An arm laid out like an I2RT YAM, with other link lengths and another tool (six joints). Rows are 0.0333 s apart.
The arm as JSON. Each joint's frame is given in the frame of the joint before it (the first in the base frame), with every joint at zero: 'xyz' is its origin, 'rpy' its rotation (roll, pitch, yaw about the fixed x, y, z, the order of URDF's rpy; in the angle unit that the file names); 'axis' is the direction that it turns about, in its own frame. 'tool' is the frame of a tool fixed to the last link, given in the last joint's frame.
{
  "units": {
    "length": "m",
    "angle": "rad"
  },
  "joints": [
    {
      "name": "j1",
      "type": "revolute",
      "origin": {
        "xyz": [
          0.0,
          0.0,
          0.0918
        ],
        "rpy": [
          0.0,
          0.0,
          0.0
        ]
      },
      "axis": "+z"
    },
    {
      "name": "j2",
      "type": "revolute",
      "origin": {
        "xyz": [
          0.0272,
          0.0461,
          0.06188
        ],
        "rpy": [
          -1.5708,
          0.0,
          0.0
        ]
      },
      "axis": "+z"
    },
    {
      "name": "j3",
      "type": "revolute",
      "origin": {
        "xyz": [
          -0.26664,
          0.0,
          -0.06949
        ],
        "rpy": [
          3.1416,
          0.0,
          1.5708
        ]
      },
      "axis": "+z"
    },
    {
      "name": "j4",
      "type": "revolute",
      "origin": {
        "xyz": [
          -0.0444,
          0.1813,
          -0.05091
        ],
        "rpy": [
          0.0,
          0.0,
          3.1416
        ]
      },
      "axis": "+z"
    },
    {
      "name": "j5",
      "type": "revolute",
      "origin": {
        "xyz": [
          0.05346,
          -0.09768,
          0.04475
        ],
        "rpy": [
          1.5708,
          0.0,
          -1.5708
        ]
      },
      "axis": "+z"
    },
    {
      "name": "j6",
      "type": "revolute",
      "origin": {
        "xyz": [
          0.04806,
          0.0,
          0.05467
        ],
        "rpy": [
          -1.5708,
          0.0,
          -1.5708
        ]
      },
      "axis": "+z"
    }
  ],
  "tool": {
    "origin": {
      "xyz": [
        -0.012,
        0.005,
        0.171
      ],
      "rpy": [
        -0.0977,
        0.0,
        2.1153
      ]
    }
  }
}
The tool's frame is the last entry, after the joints.
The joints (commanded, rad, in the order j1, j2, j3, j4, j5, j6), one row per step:
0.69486 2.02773 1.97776 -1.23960 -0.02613 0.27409
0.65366 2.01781 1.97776 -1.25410 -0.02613 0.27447
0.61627 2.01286 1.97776 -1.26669 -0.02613 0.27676
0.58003 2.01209 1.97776 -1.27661 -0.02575 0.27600
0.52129 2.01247 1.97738 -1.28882 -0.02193 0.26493
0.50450 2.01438 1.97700 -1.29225 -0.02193 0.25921
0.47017 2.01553 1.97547 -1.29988 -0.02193 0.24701
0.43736 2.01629 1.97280 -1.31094 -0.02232 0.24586
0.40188 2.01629 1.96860 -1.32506 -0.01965 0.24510
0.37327 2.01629 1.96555 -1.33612 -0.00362 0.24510
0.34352 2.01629 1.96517 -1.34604 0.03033 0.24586
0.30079 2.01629 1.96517 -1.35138 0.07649 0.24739
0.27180 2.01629 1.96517 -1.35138 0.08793 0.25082
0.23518 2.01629 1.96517 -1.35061 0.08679 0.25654
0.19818 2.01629 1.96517 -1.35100 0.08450 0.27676
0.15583 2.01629 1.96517 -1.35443 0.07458 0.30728
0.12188 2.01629 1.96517 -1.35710 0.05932 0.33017
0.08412 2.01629 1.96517 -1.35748 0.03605 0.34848
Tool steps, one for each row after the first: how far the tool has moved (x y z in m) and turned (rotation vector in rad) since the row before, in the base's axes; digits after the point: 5 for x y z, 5 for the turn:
0.00664 -0.01655 0.00257 -0.00278 0.00365 -0.04157
0.00536 -0.01512 0.00081 -0.00407 0.00657 -0.03959
0.00514 -0.01445 -0.00053 -0.00561 0.00723 -0.03561
0.00841 -0.02362 -0.00115 -0.01217 0.00744 -0.04898
0.00194 -0.00663 -0.00106 -0.00395 0.00420 -0.01124
0.00330 -0.01374 -0.00136 -0.00722 0.00754 -0.02247
0.00118 -0.01378 -0.00174 -0.00623 0.01306 -0.03160
0.00002 -0.01582 -0.00195 -0.00999 0.01559 -0.03528
0.00078 -0.01541 -0.00126 -0.01990 0.00712 -0.03165
0.00259 -0.01911 -0.00013 -0.03477 -0.00204 -0.03653
0.00486 -0.02610 0.00082 -0.04457 -0.00933 -0.05208
0.00237 -0.01335 0.00034 -0.01019 -0.00329 -0.03428
0.00184 -0.01361 -0.00001 0.00233 -0.00071 -0.04205
0.00079 -0.01370 -0.00013 0.00580 -0.00010 -0.05647
-0.00092 -0.01427 -0.00054 0.01443 0.00360 -0.07070
-0.00124 -0.00975 -0.00060 0.01845 0.00373 -0.05399
-0.00085 -0.00927 -0.00059 0.02584 0.00217 -0.05204

